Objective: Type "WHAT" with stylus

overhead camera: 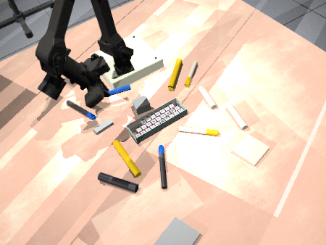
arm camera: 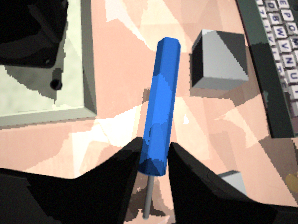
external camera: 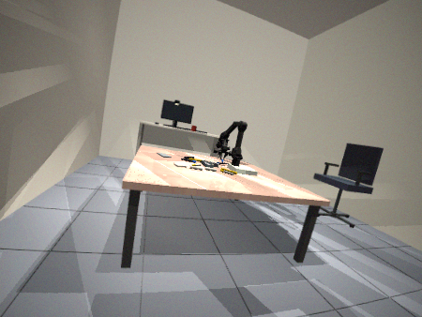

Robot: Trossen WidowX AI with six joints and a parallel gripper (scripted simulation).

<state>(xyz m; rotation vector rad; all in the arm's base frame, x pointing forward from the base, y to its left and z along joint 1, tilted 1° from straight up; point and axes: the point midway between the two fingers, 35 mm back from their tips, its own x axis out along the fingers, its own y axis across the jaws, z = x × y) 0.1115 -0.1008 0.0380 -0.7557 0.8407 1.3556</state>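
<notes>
My gripper tip is 90 mm short of the eraser, 50 mm to the left of it and 50 mm above it. Also, from my gripper tip: blue stylus (right at my gripper tip); white pad (360 mm ahead, 320 mm to the left, 50 mm below).
</notes>
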